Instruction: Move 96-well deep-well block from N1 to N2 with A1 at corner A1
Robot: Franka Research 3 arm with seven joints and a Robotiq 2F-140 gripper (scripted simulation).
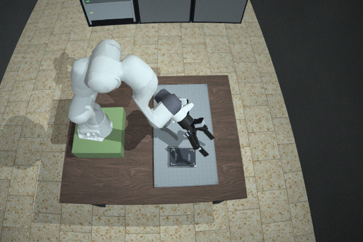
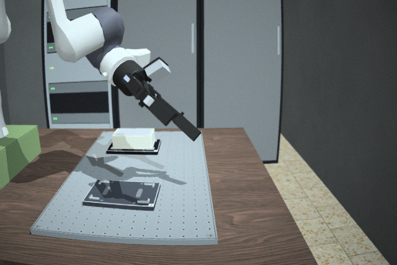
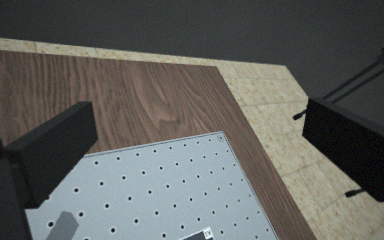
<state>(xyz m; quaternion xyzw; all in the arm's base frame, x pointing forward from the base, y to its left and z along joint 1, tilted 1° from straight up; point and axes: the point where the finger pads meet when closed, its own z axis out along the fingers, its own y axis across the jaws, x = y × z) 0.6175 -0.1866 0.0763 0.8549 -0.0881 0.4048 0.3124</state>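
Now: hand 15 cm past the cream 96-well deep-well block, 33 cm to the right of it and 13 cm above it. The rest, counted from my hand: A1 mark: 7 cm behind, 27 cm to the left, 15 cm below; plate nest N1: 15 cm behind, 33 cm to the left, 16 cm below; plate nest N2: 14 cm behind, 1 cm to the right, 16 cm below.
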